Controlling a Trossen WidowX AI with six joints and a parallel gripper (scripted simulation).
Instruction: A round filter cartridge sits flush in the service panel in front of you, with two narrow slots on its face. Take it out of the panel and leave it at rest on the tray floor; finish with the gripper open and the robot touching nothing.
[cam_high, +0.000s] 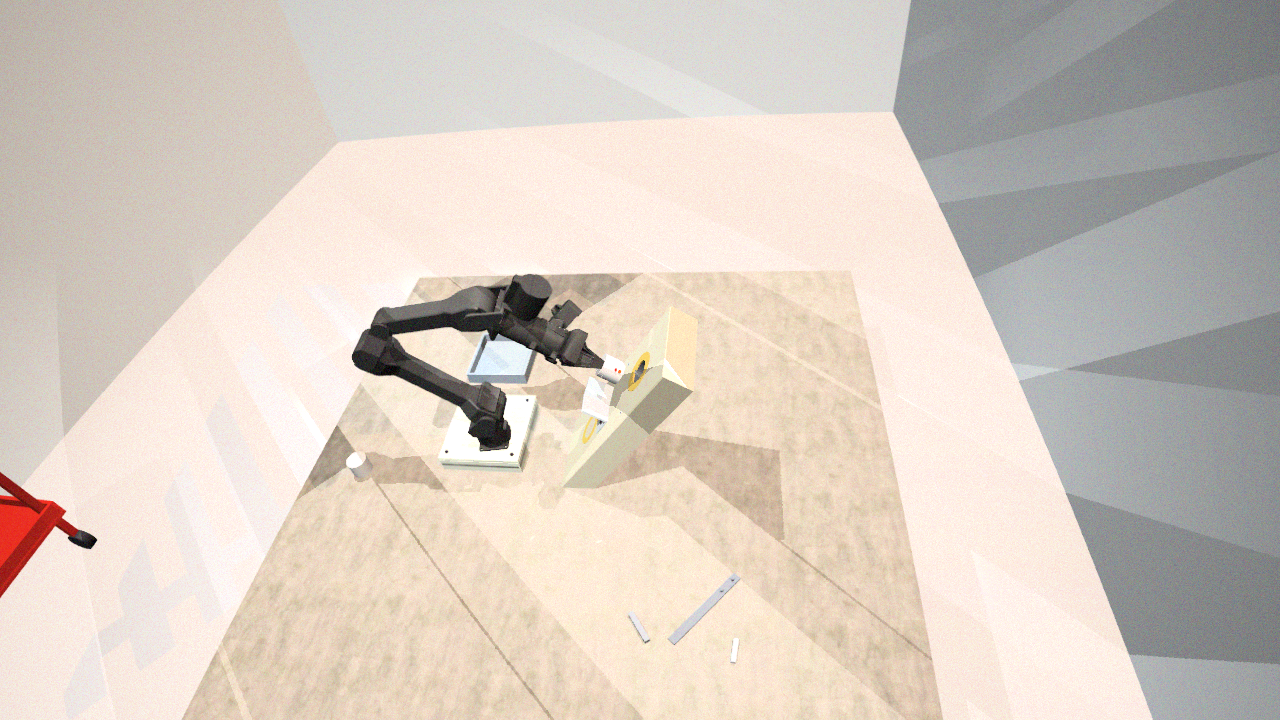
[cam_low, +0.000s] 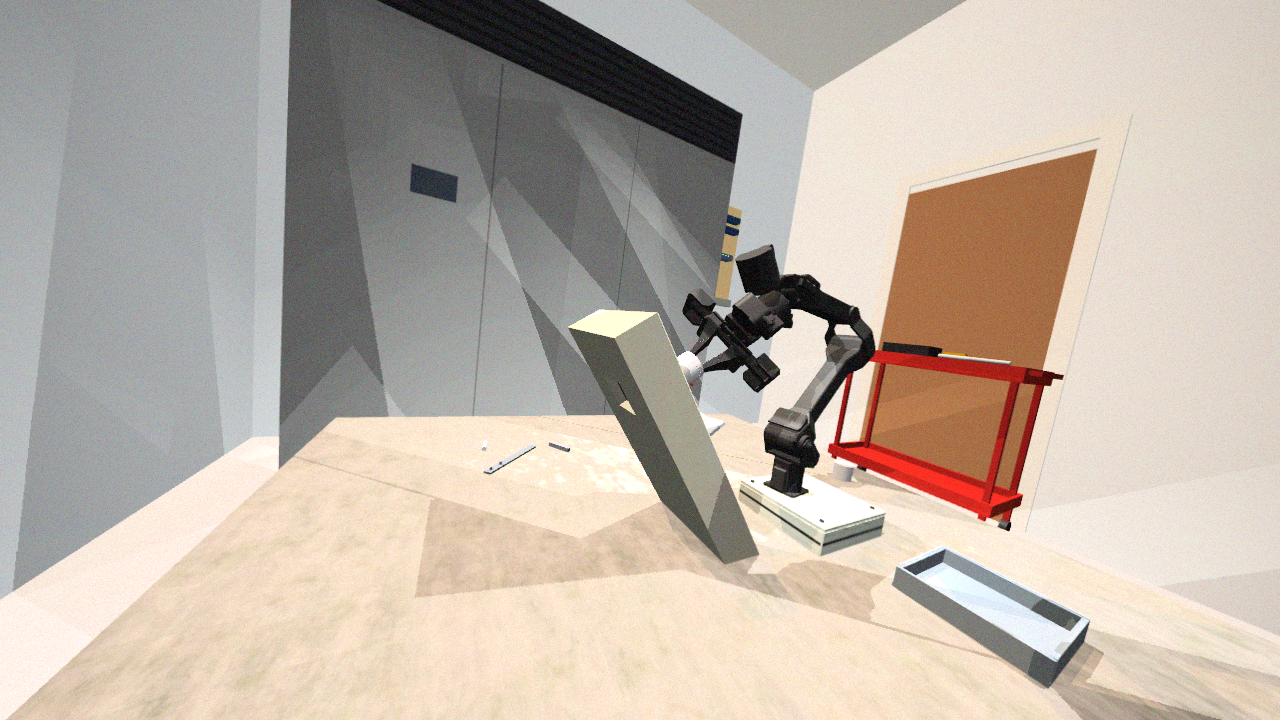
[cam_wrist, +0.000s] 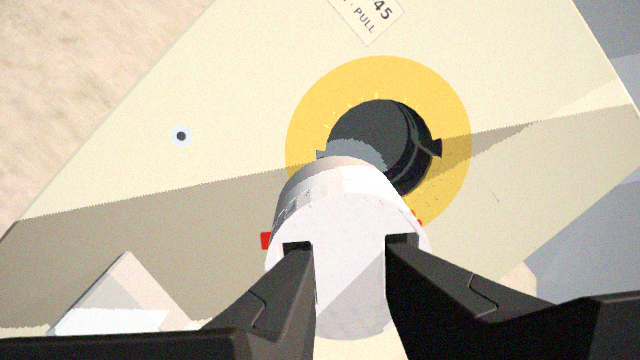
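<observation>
Now: the round filter cartridge 10 mm ahead of my gripper tip and 10 mm below it. The rest, counted from my gripper tip: cream service panel (30 mm ahead, 10 mm to the right, 100 mm below); then blue-grey tray (290 mm behind, 330 mm to the left, 260 mm below).
</observation>
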